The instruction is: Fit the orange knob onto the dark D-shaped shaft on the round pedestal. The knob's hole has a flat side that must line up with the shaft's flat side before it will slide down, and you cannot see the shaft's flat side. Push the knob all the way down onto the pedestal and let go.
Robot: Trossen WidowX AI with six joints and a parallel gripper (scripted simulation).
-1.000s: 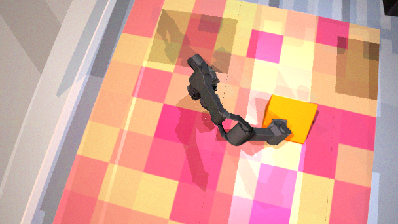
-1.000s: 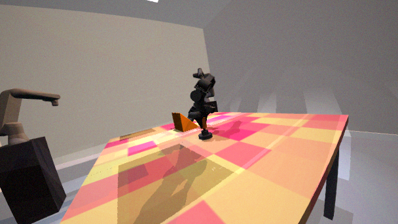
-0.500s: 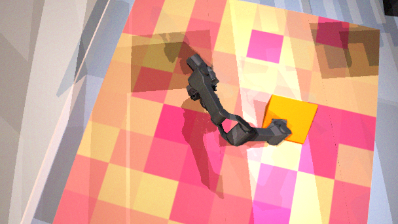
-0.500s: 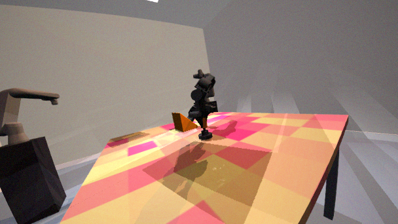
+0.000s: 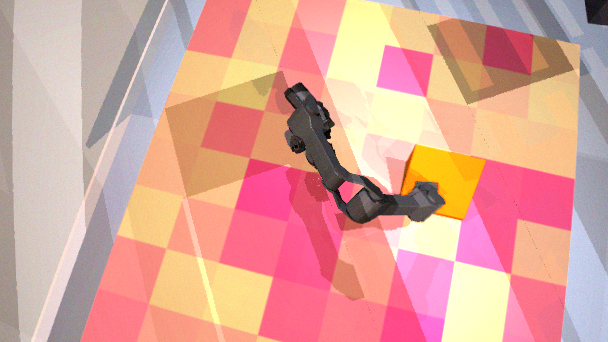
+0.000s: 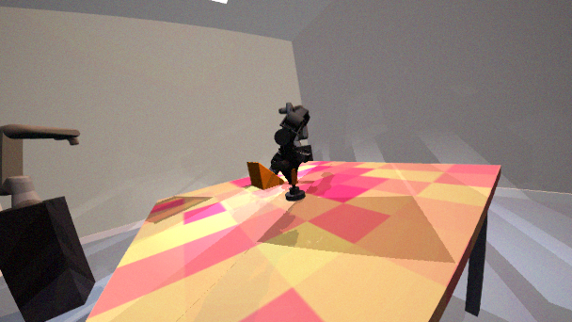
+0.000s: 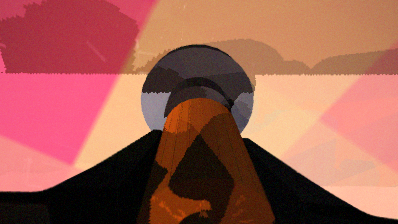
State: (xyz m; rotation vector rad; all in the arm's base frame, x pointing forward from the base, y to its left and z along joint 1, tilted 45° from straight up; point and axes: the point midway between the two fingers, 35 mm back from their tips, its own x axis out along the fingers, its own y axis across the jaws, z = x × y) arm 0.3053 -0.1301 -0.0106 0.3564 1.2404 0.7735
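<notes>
The orange knob lies 2 cm above my gripper tip. The rest, counted from my gripper tip: round dark pedestal 4 cm below.
</notes>
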